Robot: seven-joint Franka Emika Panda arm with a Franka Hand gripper.
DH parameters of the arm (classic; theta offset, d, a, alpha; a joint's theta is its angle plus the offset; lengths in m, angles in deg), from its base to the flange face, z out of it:
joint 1: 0 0.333 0 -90
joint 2: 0 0 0 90
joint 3: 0 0.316 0.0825 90
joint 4: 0 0 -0.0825 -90
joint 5: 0 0.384 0 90
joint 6: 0 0 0.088 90
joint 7: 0 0.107 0 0
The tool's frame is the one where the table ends.
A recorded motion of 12 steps. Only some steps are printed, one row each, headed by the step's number.
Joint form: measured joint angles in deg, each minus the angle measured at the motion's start. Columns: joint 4, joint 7, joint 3, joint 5, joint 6, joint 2, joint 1.
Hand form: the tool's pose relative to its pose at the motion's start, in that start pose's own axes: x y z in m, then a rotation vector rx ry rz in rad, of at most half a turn. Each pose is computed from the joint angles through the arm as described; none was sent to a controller.
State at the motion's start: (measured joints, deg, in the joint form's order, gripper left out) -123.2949 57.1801 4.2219 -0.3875 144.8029 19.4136 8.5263
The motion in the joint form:
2: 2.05 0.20 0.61 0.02 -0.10 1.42 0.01
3: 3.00 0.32 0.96 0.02 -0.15 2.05 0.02
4: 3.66 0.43 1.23 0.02 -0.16 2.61 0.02
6: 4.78 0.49 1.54 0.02 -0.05 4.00 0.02
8: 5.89 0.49 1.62 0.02 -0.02 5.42 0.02
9: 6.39 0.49 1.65 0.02 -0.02 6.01 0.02
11: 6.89 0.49 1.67 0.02 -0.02 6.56 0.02
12: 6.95 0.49 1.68 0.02 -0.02 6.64 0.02
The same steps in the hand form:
2: 0.0006 -0.0120 0.0008 0.0112 0.0000 -0.0054
3: 0.0002 -0.0179 0.0009 0.0170 -0.0002 -0.0087
4: -0.0003 -0.0219 0.0021 0.0199 -0.0017 -0.0107
6: -0.0004 -0.0274 0.0087 0.0200 -0.0069 -0.0136
8: 0.0013 -0.0313 0.0159 0.0175 -0.0118 -0.0138
9: 0.0022 -0.0330 0.0187 0.0169 -0.0136 -0.0138
11: 0.0031 -0.0348 0.0211 0.0167 -0.0150 -0.0136
12: 0.0032 -0.0350 0.0215 0.0165 -0.0153 -0.0137

